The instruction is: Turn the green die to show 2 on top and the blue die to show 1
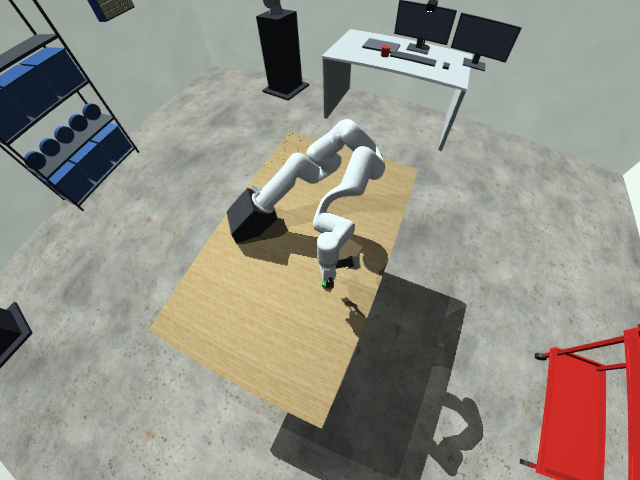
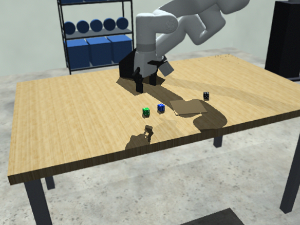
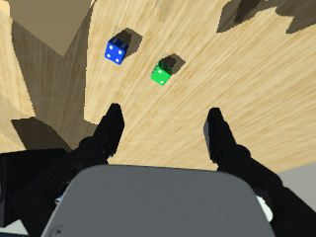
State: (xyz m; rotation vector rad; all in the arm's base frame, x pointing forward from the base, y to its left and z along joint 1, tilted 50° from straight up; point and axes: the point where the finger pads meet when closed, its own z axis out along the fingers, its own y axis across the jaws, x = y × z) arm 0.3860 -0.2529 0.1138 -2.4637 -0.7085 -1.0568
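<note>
The green die lies 12 cm below my hand and 1 cm behind it. Round my hand: black die 31 cm to the left, 12 cm below, 12 cm behind; then tan mat 19 cm to the left, 13 cm below, 4 cm behind; then blue die 12 cm below, 7 cm to the left, 4 cm behind.
</note>
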